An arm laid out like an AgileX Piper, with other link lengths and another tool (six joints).
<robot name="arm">
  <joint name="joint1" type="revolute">
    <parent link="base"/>
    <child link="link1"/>
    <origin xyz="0 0 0.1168"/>
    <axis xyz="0 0 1"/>
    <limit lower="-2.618" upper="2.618"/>
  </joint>
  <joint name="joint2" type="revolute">
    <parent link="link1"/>
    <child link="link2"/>
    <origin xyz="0 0 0" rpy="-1.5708 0 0"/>
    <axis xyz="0 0 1"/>
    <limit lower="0" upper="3.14"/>
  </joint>
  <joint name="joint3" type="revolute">
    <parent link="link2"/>
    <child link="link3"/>
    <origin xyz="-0.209 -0.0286 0"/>
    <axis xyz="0 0 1"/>
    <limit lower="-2.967" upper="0"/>
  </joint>
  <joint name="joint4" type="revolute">
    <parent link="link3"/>
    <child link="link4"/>
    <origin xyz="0.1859 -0.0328 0" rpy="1.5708 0 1.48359"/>
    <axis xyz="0 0 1"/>
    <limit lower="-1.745" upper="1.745"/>
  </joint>
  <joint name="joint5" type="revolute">
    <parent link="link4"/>
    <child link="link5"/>
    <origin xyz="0 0 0" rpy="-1.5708 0 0"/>
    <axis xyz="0 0 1"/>
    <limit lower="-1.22" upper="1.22"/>
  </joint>
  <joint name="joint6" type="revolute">
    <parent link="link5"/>
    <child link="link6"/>
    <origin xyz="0 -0.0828 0" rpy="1.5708 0 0"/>
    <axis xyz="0 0 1"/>
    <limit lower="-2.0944" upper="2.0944"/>
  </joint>
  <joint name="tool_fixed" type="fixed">
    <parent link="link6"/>
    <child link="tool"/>
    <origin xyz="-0.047 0.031 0.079" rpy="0 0.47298 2.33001"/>
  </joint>
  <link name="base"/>
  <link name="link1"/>
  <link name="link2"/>
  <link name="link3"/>
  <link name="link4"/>
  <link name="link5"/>
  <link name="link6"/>
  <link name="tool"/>
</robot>
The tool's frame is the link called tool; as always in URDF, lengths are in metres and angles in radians.
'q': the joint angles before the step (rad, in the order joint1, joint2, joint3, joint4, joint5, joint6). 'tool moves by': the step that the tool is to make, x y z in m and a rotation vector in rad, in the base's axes. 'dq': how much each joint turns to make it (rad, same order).
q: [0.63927 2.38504 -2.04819 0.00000 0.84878 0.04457]
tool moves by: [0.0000 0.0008 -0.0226 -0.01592 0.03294 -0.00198]
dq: [0.00004 0.05570 -0.00749 0.00713 -0.01228 0.00006]
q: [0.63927 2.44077 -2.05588 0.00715 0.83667 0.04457]
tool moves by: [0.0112 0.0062 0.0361 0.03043 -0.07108 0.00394]
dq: [0.00007 -0.00138 -0.14625 -0.01847 0.07242 0.00009]
